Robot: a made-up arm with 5 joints.
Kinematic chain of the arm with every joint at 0, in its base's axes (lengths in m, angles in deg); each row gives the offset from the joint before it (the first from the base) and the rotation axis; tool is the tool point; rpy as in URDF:
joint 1: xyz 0.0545 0 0.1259 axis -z
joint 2: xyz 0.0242 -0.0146 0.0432 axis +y
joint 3: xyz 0.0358 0 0.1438 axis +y
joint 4: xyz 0.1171 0 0.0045 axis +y
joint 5: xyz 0.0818 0.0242 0 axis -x
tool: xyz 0 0 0 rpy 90 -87.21 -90
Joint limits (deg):
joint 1: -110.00..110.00
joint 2: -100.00..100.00
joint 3: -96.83..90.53
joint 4: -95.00..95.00
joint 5: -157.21..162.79
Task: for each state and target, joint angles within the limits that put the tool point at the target. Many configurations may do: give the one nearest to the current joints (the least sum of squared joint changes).
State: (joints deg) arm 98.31 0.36 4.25 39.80 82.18
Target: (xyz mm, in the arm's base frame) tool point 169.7 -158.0 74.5
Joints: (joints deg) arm 56.72 40.81 19.22 38.68 82.18
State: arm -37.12 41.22 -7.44 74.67 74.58
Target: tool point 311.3 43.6 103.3
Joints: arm -7.52 48.75 -20.26 61.99 74.58
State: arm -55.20 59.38 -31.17 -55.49 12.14
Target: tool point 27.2 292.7 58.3
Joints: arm -93.46 69.43 1.36 -57.58 12.14
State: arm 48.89 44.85 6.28 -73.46 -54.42
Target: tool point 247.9 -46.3 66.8
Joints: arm 16.23 51.39 53.28 -67.30 -54.42
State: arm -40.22 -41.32 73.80 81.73 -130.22
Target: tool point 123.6 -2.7 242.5
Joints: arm 10.22 -59.10 41.05 79.30 -130.22
